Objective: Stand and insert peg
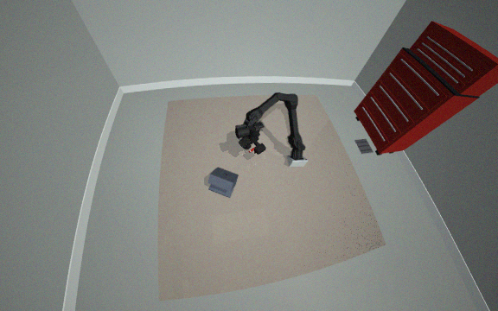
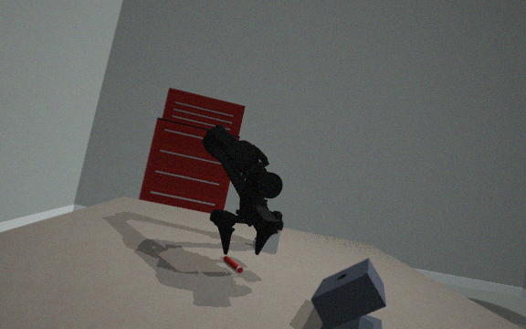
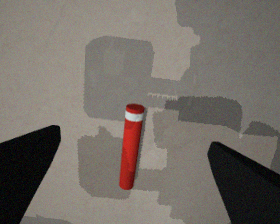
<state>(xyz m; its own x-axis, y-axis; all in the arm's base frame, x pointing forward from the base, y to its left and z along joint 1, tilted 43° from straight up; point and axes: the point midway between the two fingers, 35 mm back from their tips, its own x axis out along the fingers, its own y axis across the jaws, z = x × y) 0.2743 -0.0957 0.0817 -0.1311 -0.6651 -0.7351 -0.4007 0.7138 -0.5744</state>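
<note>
My gripper tip is 40 mm above the red peg and 20 mm past it. The rest, counted from my gripper tip: grey sloped panel 200 mm ahead, 180 mm to the left, 20 mm above.
</note>
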